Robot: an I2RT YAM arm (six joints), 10 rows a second.
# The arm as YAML. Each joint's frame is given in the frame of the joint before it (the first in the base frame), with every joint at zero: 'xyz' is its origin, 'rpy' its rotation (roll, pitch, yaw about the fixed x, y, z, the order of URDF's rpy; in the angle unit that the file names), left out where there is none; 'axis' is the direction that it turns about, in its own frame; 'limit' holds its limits. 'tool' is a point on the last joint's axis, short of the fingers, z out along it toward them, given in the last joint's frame.
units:
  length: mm
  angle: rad
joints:
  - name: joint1
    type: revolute
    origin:
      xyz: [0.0, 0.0, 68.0]
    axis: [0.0, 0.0, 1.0]
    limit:
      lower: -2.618
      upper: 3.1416
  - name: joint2
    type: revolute
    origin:
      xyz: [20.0, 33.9, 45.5]
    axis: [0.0, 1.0, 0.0]
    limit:
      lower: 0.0
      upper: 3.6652
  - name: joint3
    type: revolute
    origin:
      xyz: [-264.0, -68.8, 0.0]
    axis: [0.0, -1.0, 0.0]
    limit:
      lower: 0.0
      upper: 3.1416
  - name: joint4
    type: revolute
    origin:
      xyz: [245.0, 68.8, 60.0]
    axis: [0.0, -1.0, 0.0]
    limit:
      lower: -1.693
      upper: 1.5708
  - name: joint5
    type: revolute
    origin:
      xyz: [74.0, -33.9, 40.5]
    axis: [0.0, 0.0, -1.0]
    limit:
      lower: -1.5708
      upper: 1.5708
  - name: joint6
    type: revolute
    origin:
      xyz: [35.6, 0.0, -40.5]
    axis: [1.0, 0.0, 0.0]
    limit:
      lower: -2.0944
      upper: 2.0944
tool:
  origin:
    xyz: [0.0, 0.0, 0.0]
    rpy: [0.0, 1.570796, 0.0]
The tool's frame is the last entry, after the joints.
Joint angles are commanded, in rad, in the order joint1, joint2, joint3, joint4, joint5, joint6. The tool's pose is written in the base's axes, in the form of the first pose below.
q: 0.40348 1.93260 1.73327 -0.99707 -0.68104 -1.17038
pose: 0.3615 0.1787 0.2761 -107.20 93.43 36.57
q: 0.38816 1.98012 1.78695 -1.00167 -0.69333 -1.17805
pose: 0.3748 0.1778 0.2732 -106.48 93.21 36.74
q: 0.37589 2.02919 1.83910 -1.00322 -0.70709 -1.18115
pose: 0.3878 0.1779 0.2689 -105.70 93.06 37.19
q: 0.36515 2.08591 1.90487 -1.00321 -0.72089 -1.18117
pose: 0.4024 0.1790 0.2648 -104.80 92.66 37.43
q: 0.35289 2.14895 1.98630 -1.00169 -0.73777 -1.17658
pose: 0.4191 0.1799 0.2620 -103.47 91.96 37.50
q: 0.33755 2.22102 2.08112 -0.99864 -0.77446 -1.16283
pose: 0.4375 0.1800 0.2586 -101.29 90.88 38.70
